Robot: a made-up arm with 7 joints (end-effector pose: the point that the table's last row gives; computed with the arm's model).
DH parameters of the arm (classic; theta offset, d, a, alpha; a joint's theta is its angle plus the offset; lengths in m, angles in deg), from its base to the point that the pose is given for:
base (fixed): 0 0 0 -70
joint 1: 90 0 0 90
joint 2: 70 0 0 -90
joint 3: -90 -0.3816 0.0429 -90
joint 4: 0 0 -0.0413 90
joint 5: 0 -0.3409 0 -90
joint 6: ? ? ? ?
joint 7: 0 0 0 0
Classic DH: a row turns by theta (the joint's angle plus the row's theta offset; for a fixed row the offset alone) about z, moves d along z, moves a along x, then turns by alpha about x.
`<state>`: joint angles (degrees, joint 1 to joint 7).
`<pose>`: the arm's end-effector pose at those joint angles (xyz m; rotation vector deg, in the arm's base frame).
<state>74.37 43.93 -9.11 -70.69 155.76 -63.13 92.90</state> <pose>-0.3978 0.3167 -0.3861 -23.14 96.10 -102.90</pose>
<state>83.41 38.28 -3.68 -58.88 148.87 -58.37 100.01</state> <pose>-0.5299 0.2855 -0.2963 -32.70 105.49 -91.97</pose>
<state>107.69 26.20 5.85 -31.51 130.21 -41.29 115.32</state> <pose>-0.7114 0.0769 0.0629 -68.64 114.59 -72.79</pose>
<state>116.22 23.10 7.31 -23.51 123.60 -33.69 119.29</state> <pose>-0.6975 -0.0112 0.1956 -83.40 110.40 -66.54</pose>
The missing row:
joint 6: 0 0 0 90
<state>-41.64 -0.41 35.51 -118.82 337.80 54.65 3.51</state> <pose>0.4264 0.1144 0.0026 21.10 -94.96 34.81</pose>
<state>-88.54 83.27 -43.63 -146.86 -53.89 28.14 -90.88</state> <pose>0.2208 -0.0407 0.1825 -121.53 -1.07 -4.56</pose>
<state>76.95 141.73 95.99 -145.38 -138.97 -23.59 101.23</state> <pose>0.2804 -0.0656 0.0761 -59.78 59.36 121.34</pose>
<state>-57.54 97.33 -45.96 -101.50 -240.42 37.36 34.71</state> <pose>0.4372 0.2542 0.1343 -41.18 -43.35 15.98</pose>
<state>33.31 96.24 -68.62 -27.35 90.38 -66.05 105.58</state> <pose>-0.1231 0.7092 -0.0563 2.52 -76.85 52.76</pose>
